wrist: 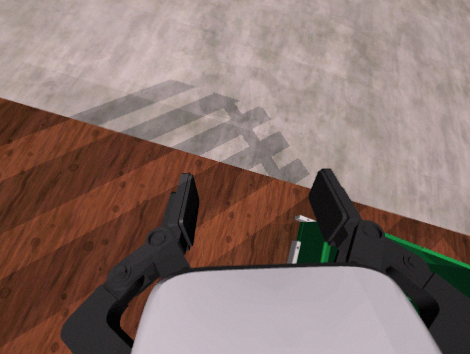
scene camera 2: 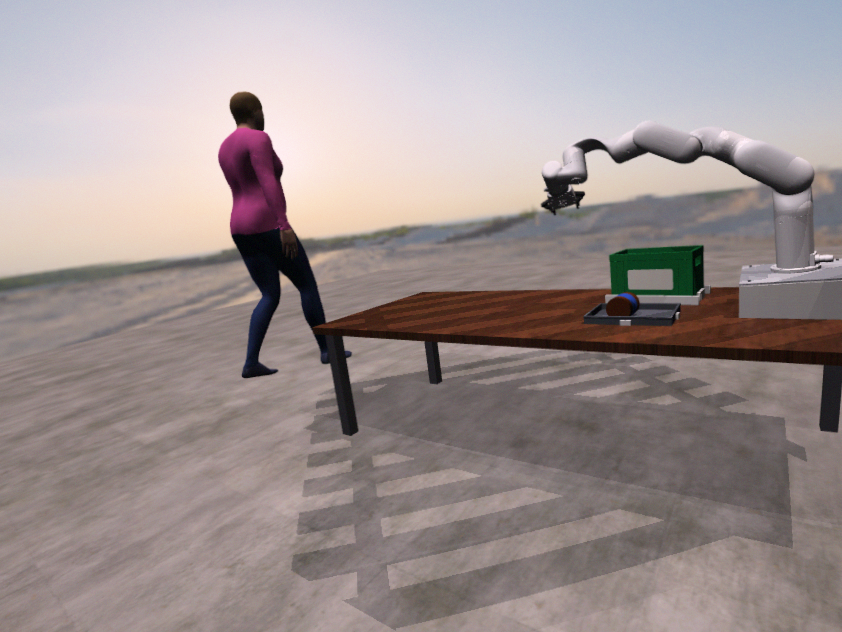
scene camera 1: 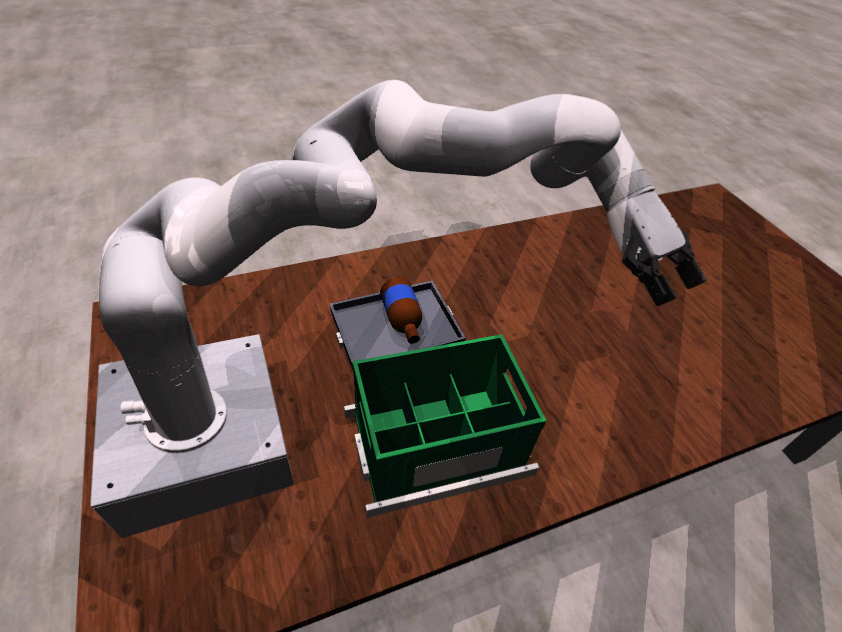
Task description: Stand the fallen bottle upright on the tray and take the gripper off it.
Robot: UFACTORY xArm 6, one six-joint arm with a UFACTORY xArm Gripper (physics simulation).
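Pixels of known places: gripper, between the fingertips: [wrist: 254,184] [scene camera 2: 566,209] [scene camera 1: 682,293]; arm's base, origin of its link: [scene camera 2: 795,268] [scene camera 1: 186,419].
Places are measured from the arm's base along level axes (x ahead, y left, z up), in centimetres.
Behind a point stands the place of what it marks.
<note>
A brown bottle with a blue band [scene camera 1: 402,307] {x 39.3, y 25.3, z -3.5 cm} [scene camera 2: 621,304] {x 38.0, y 34.3, z -5.4 cm} lies on its side on the dark grey tray [scene camera 1: 364,338] {x 31.0, y 23.6, z -10.6 cm} [scene camera 2: 658,314] {x 31.8, y 22.6, z -10.7 cm}. In the scene camera 1 view its neck points toward the green crate; in the scene camera 2 view its round base faces the camera. My gripper [scene camera 1: 677,285] {x 77.0, y -2.4, z 24.2 cm} [scene camera 2: 563,205] {x 77.0, y -2.4, z 24.2 cm} [wrist: 254,184] {x 77.0, y -2.4, z 24.2 cm} is open and empty, high above the table and well away from the bottle, on the side far from the robot base. The bottle and tray do not show in the wrist view.
A green crate with compartments [scene camera 1: 454,436] {x 45.4, y -3.3, z -9.3 cm} [scene camera 2: 685,270] {x 29.8, y 4.5, z 0.2 cm} [wrist: 311,243] {x 56.3, y -5.8, z -3.8 cm} stands beside the tray, with white rails [scene camera 1: 452,489] {x 42.8, y -13.8, z -8.3 cm} at its foot. The robot base plate [scene camera 1: 231,380] {x 6.3, y 7.7, z -0.6 cm} is at the table's other end. A person [scene camera 2: 253,183] stands on the floor beyond the table's end.
</note>
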